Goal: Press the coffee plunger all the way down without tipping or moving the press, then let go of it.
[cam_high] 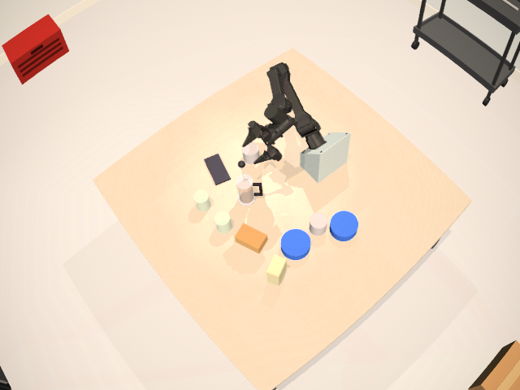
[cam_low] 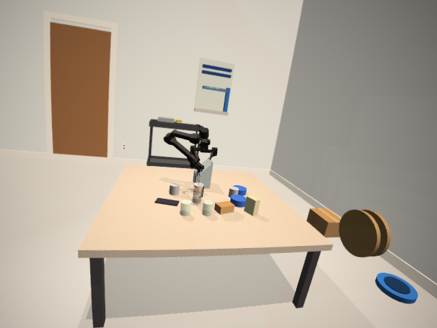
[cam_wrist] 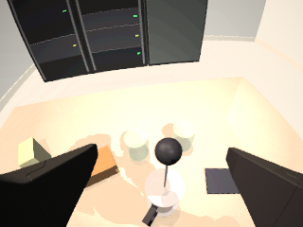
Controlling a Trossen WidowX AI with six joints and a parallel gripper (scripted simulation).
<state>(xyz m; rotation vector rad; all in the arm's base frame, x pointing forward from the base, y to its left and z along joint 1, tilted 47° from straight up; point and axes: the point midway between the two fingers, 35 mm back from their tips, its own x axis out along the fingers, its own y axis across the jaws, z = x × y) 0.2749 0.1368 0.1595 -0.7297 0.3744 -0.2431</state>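
The coffee press lies 10 mm ahead of my gripper tip and 180 mm below it. Also, from my gripper tip: orange block: 120 mm ahead, 170 mm to the left, 280 mm below; then yellow block: 120 mm ahead, 350 mm to the left, 250 mm below; then dark flat slab: 60 mm ahead, 210 mm to the right, 300 mm below.
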